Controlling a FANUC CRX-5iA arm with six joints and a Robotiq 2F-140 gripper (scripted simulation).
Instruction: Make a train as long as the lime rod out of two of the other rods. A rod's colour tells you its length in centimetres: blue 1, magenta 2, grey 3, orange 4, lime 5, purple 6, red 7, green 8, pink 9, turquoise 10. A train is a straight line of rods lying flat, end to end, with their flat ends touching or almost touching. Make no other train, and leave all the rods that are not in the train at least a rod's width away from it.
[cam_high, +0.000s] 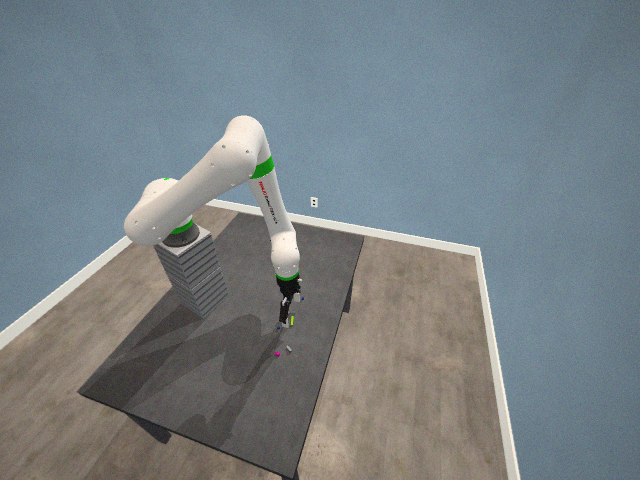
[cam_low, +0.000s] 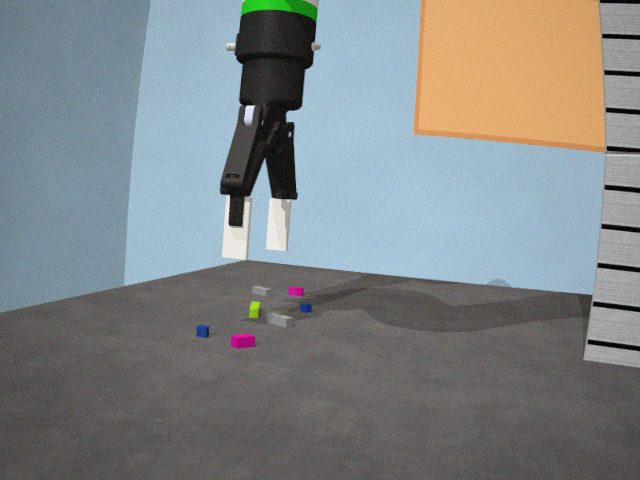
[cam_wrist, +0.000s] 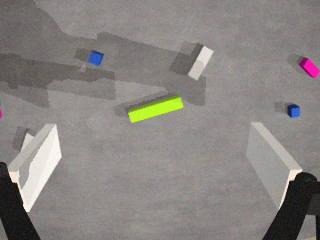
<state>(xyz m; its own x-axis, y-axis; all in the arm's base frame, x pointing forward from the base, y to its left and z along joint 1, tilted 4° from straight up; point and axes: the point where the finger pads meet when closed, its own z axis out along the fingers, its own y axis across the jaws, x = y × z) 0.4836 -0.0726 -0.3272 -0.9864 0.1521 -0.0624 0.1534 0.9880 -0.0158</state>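
Now: the lime rod 80 mm below my hand.
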